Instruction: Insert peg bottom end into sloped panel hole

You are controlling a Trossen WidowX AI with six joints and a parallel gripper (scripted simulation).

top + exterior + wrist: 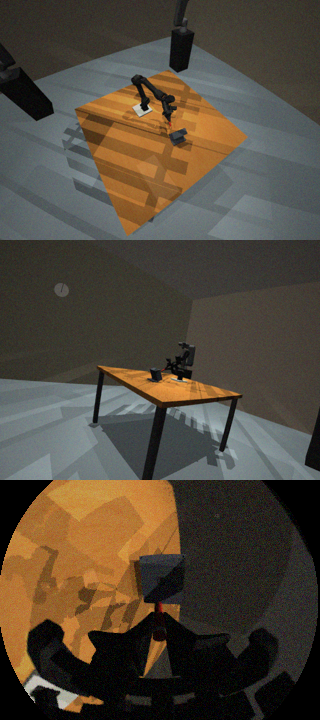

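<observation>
Now: gripper tip 11 cm short of the grey sloped panel, 1 cm to the right of it and 6 cm above it. From my gripper tip the other things lie so: dark red peg: 1 cm behind, 1 cm above.
</observation>
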